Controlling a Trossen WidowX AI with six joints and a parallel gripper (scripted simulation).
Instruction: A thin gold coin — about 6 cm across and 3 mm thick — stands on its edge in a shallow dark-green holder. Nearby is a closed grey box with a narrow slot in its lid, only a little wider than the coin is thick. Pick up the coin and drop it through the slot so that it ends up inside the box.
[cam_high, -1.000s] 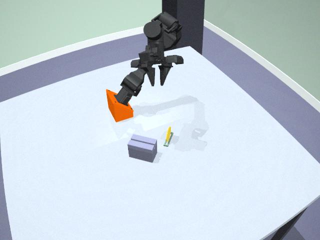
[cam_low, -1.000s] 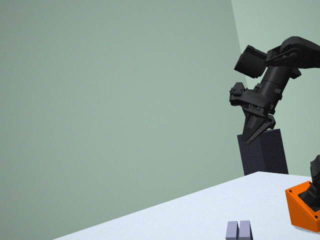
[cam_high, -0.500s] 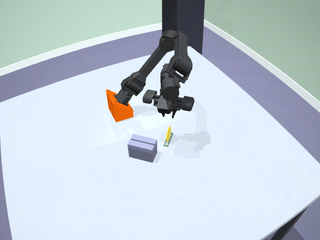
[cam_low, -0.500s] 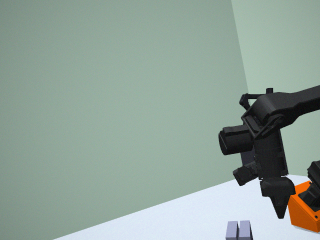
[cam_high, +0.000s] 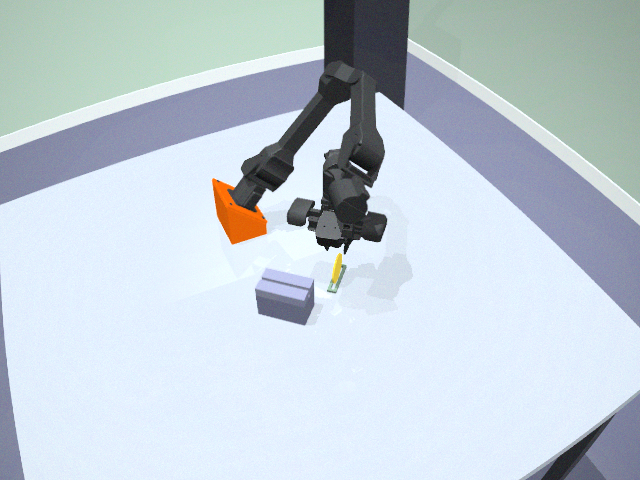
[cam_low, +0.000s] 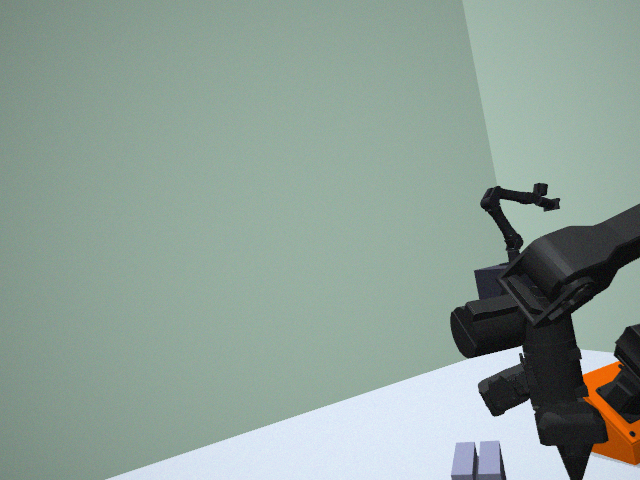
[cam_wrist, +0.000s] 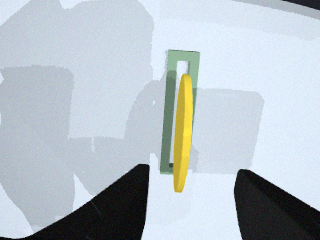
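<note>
The gold coin is 50 mm below my gripper tip.
</note>
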